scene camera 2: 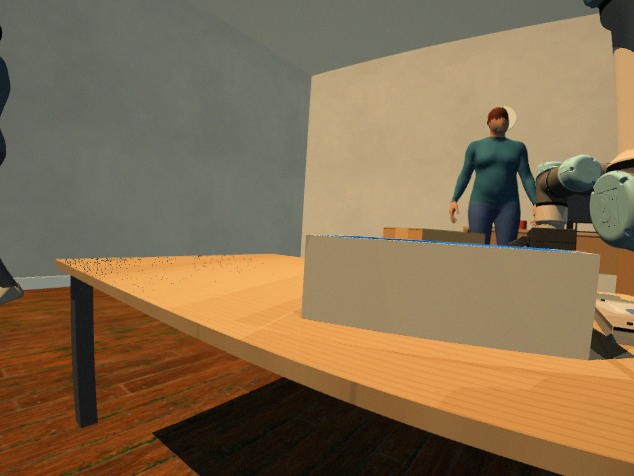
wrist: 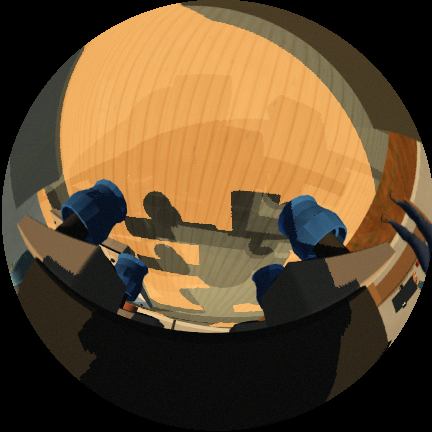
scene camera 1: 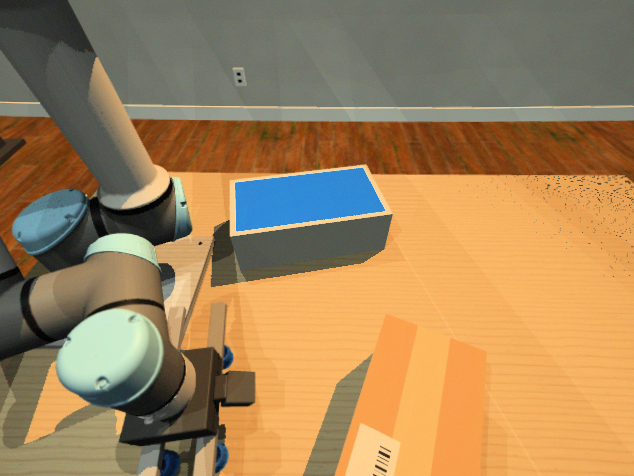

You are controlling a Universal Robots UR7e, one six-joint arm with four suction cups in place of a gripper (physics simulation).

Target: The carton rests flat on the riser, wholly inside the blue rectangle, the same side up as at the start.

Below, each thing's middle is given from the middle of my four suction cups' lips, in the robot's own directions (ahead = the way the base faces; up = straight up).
Now: the carton [scene camera 1: 423, 396] 30 cm ahead of my suction cup, 8 cm to the right of it and 2 cm above it. From my suction cup the other things lie so: riser [scene camera 2: 542, 301] 42 cm to the left, 20 cm ahead, 1 cm above.
